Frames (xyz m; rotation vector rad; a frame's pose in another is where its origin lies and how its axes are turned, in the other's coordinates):
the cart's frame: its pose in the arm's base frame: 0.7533 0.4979 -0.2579 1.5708 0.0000 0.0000
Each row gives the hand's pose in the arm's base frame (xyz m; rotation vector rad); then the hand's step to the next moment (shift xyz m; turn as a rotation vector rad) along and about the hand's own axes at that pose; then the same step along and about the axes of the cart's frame.
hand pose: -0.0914 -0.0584 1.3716 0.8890 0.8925 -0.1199
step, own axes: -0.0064 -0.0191 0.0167 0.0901 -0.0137 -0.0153
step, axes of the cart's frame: -0.0020 -0.0022 0.0260 0.0426 -0.0780 -0.0252
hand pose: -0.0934 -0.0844 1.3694 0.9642 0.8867 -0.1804
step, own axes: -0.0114 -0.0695 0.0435 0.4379 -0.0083 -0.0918
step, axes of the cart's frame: -0.0172 -0.0248 0.0771 0.2263 -0.3466 -0.1699
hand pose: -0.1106 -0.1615 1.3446 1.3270 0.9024 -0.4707
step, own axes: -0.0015 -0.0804 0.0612 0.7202 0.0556 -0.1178
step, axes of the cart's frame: -0.0435 -0.0497 0.0765 0.4339 -0.5275 -0.2629
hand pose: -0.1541 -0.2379 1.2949 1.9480 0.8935 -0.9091
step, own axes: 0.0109 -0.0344 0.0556 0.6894 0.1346 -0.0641
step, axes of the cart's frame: -0.0382 -0.0452 0.0300 0.4693 -0.4969 -0.1740
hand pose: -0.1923 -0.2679 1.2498 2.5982 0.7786 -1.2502
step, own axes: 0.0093 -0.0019 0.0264 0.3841 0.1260 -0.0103
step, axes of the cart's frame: -0.0142 -0.0238 0.0041 0.2704 -0.2974 -0.0445
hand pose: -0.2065 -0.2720 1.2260 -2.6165 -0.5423 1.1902
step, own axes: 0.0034 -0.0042 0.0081 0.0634 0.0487 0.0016
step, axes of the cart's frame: -0.0051 -0.0061 -0.0056 0.0488 -0.0607 0.0179
